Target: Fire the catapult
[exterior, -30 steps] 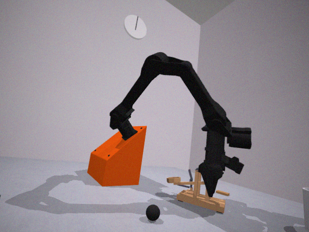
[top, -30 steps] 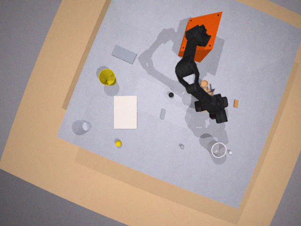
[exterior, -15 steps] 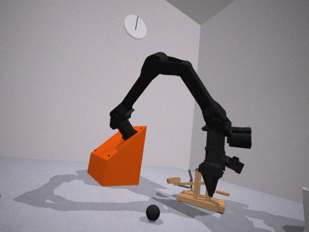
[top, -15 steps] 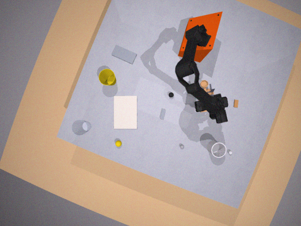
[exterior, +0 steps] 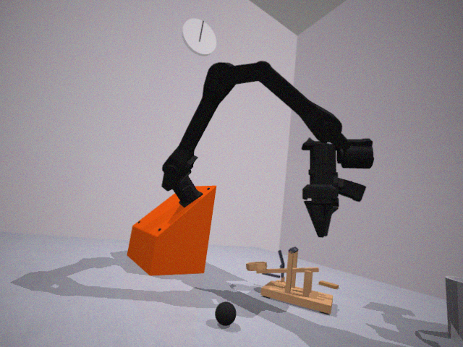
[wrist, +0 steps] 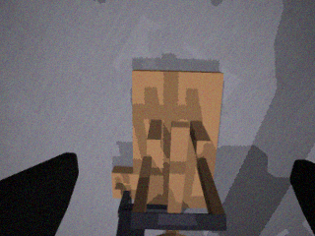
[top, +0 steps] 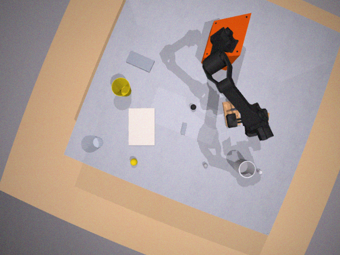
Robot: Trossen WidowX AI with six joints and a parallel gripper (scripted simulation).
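My gripper tip is 24 cm to the left of the black ball, 13 cm above it and 3 cm short of it. Also, from my gripper tip: wooden catapult (9 cm below, 7 cm behind, 4 cm to the right); then dark lever (11 cm behind, 9 cm below, 3 cm to the right); then small wooden block (17 cm to the left, 14 cm below, 11 cm behind).
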